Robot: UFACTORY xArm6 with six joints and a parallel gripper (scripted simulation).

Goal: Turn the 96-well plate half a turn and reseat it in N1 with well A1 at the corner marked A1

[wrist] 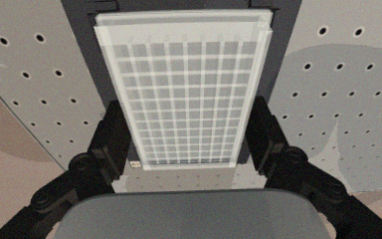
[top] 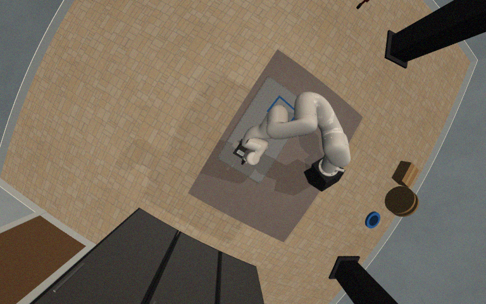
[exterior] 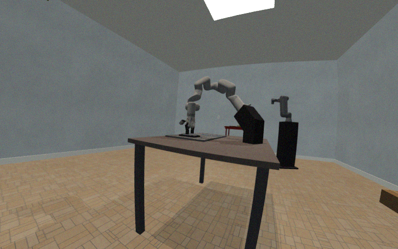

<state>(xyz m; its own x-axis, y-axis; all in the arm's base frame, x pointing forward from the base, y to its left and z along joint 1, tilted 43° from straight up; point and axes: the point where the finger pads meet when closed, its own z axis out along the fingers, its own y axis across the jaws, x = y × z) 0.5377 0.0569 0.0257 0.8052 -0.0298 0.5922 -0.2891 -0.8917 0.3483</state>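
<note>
The 96-well plate is 10 mm below my hand. From my hand the other things lie so: dark plate nest N1 (20 mm below); A1 corner mark (80 mm to the left, 50 mm behind, 20 mm below).
</note>
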